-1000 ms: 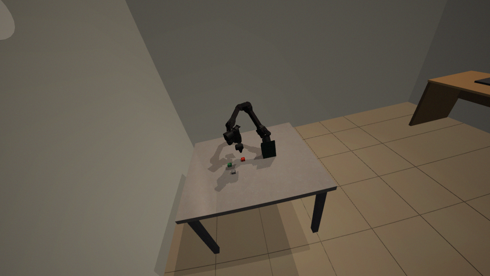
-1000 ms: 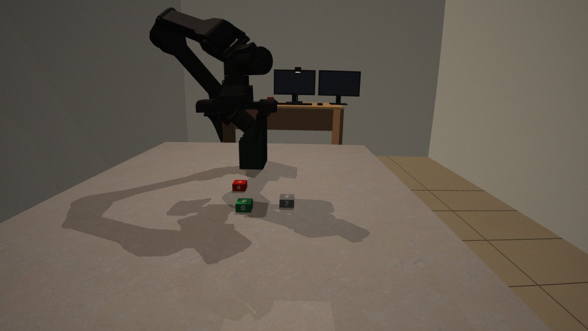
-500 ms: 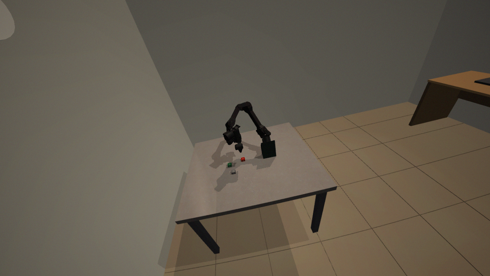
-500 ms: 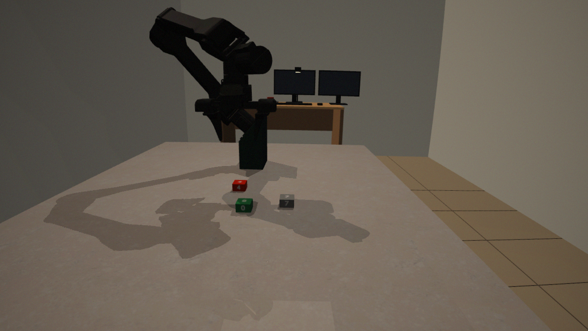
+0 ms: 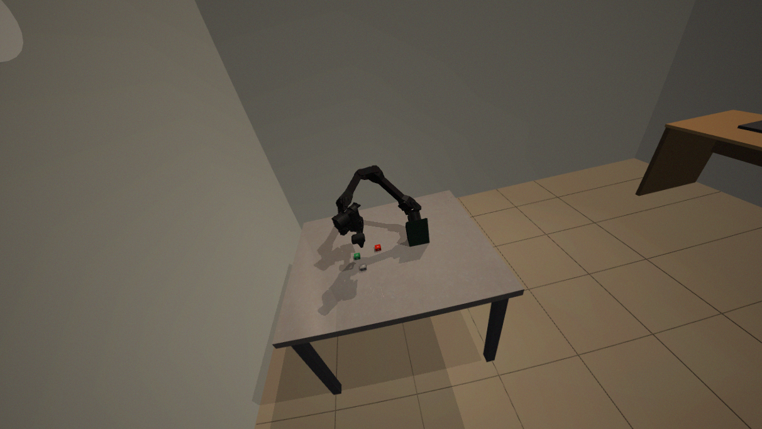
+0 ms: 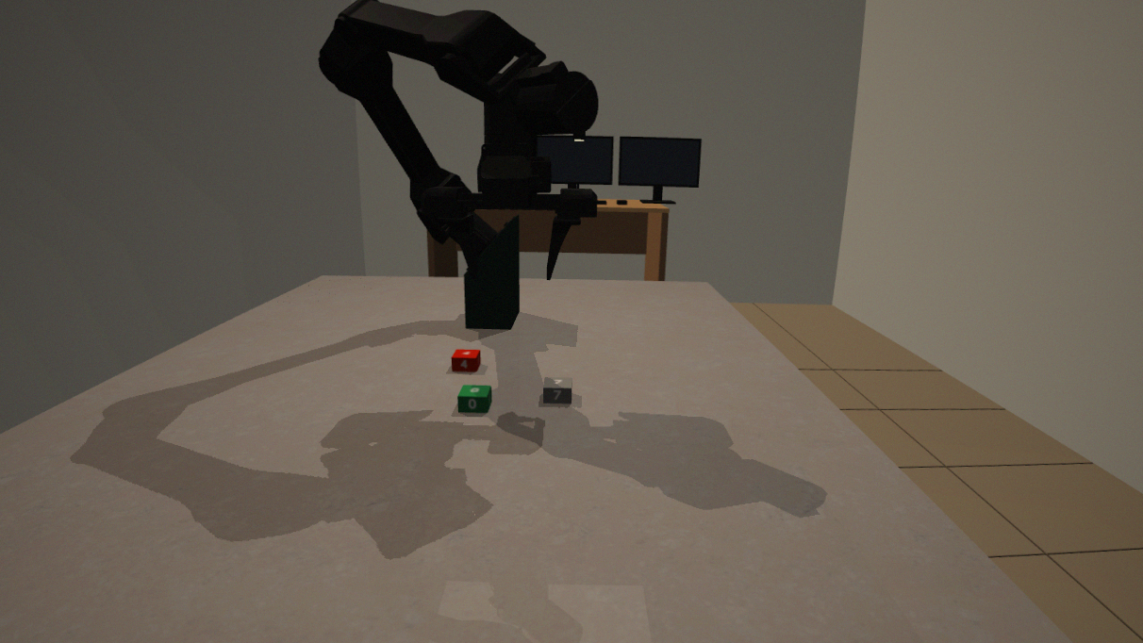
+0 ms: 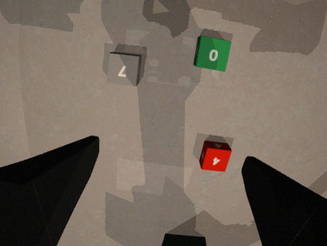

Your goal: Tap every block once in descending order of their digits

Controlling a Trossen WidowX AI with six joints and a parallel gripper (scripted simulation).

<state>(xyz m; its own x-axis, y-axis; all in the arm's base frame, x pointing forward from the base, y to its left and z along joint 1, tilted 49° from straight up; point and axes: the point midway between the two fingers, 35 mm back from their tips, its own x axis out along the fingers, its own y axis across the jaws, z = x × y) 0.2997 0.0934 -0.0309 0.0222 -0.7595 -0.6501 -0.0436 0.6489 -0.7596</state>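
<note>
My gripper tip is 20 mm short of the grey block, 60 mm to the right of it and 120 mm above it. Round my gripper tip: green block (60 mm ahead, 30 mm to the right, 120 mm below); then red block (70 mm behind, 70 mm to the right, 120 mm below).
</note>
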